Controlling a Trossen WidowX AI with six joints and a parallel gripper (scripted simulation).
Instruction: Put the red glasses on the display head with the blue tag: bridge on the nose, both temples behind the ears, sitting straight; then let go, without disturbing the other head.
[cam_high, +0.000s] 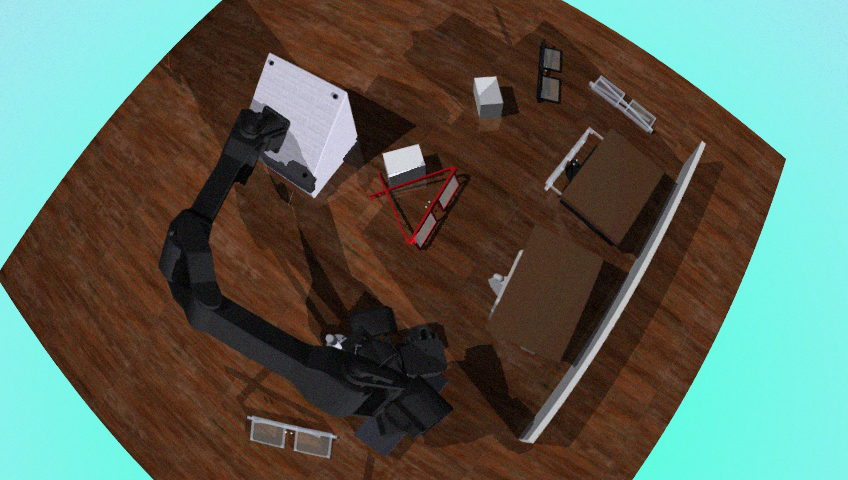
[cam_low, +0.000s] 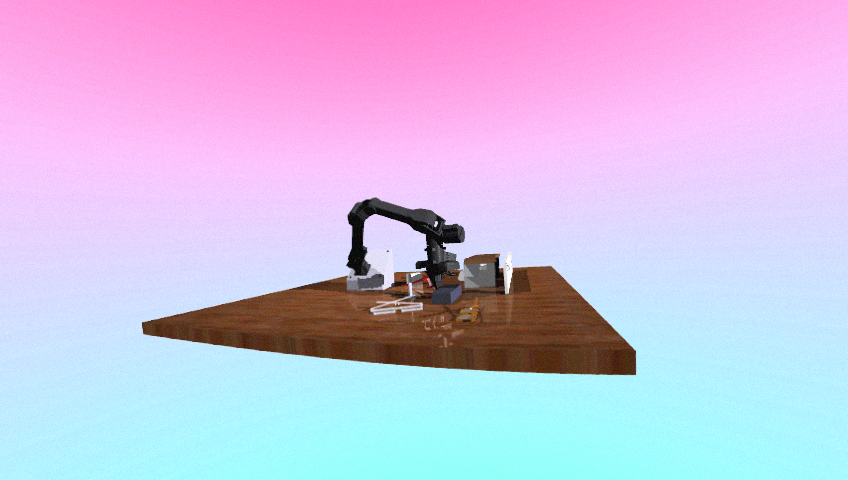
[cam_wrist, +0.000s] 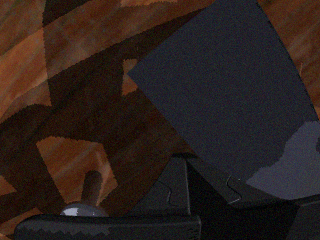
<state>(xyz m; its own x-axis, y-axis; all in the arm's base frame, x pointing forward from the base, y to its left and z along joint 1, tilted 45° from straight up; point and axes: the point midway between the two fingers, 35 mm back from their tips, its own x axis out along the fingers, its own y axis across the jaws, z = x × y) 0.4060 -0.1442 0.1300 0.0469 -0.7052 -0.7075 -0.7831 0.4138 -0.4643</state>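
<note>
The dark grey box is 40 mm ahead of my gripper tip, 30 mm to the right of it and 10 mm below it. Round my gripper tip: small white stand: 100 mm behind, 10 mm to the right; then white panel: 220 mm ahead, 340 mm to the left, 30 mm above.
</note>
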